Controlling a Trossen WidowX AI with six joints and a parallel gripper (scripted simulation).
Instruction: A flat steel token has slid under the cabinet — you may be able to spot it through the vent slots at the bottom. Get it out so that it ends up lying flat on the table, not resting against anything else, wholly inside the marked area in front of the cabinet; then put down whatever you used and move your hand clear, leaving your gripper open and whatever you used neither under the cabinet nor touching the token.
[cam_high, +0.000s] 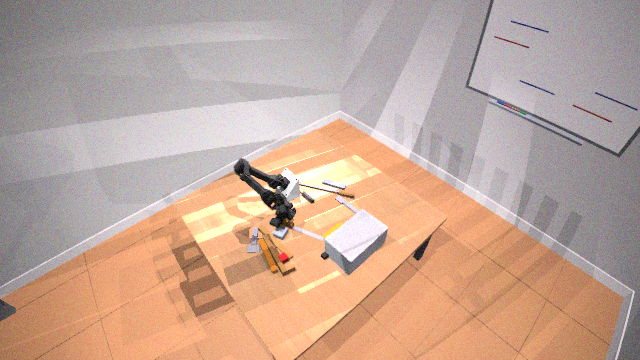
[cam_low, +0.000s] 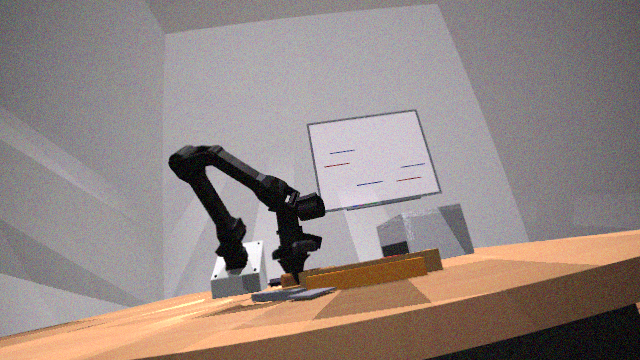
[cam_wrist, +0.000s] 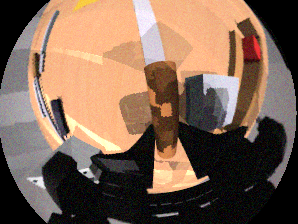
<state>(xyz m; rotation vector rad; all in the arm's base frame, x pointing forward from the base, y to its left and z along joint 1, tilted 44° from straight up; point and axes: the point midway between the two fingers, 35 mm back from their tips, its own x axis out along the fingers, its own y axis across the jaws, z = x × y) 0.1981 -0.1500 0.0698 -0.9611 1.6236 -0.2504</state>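
My gripper tip is now 60 mm short of the grey block, 60 mm to the left of it and 10 mm below it. The rest, counted from my gripper tip: orange bar 150 mm ahead, 200 mm to the right, 10 mm above; then thin wooden stick 80 mm ahead, 110 mm to the right; then red block 220 mm ahead, 140 mm to the right, 10 mm above.
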